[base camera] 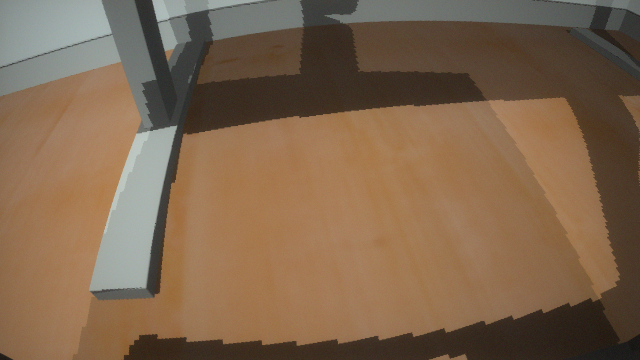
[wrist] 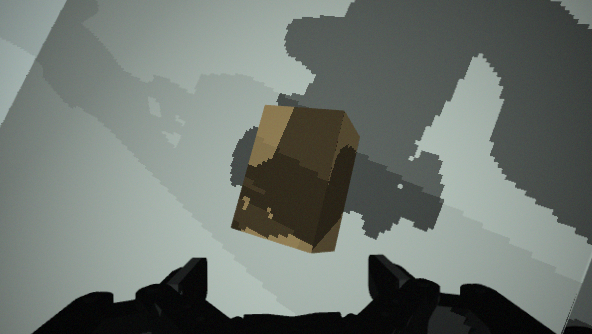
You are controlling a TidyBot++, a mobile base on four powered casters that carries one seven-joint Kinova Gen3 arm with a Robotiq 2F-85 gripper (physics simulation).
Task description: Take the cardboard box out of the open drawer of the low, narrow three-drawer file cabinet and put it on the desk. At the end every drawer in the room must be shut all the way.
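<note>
The cardboard box [wrist: 295,175] lies on the pale desk top [wrist: 150,250] in the wrist view, partly in shadow. My gripper [wrist: 288,274] is open and empty. Its fingers are apart from the box, which shows beyond the fingertips, near the middle of the view. In the base camera view a grey desk leg [base camera: 137,65] stands on its long foot [base camera: 135,210] at the left. The file cabinet and its drawers do not show in either view, so their state cannot be told.
The base camera view shows the wooden floor [base camera: 375,210] with broad shadows, a pale wall along the back, and another grey foot [base camera: 607,50] at the far right. Edges of the desk top show at the upper left and lower right of the wrist view.
</note>
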